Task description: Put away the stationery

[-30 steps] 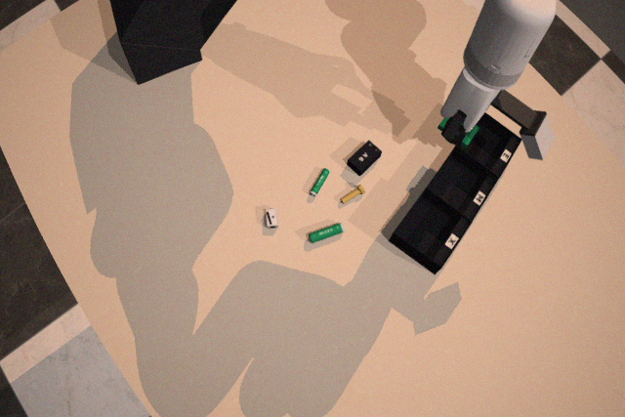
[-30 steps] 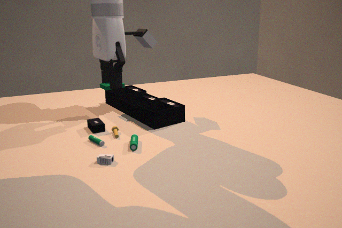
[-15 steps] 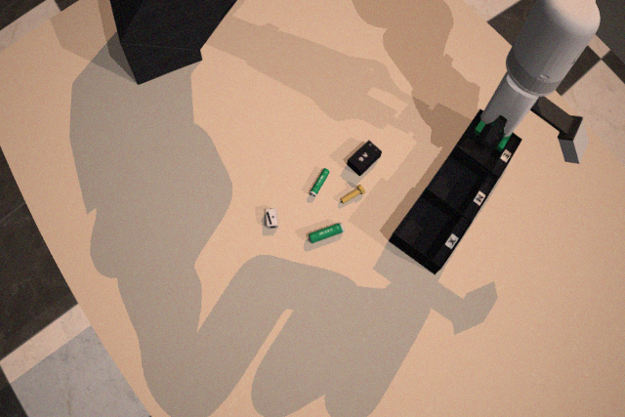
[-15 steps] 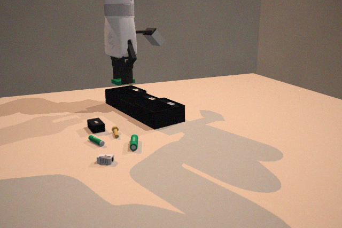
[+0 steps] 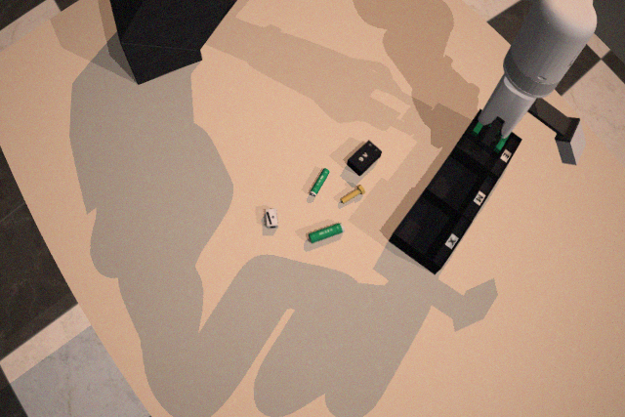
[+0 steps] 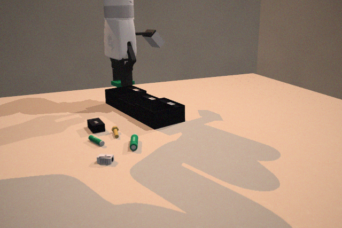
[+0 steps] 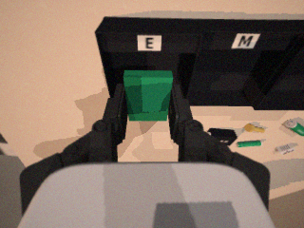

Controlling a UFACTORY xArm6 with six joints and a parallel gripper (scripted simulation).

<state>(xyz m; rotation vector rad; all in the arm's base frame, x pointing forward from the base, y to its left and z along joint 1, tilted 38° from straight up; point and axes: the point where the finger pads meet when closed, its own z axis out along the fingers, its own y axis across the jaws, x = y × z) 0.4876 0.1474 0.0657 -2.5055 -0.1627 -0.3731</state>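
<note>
My gripper is now 12 cm past the pencil sharpener, 32 cm to the left of it and 7 cm above it. From my hand the other things lie so: black bin row (2 cm ahead, 8 cm to the right, 6 cm below); green eraser (2 cm below); black 9 V battery (11 cm behind, 15 cm to the right, 7 cm below).
</note>
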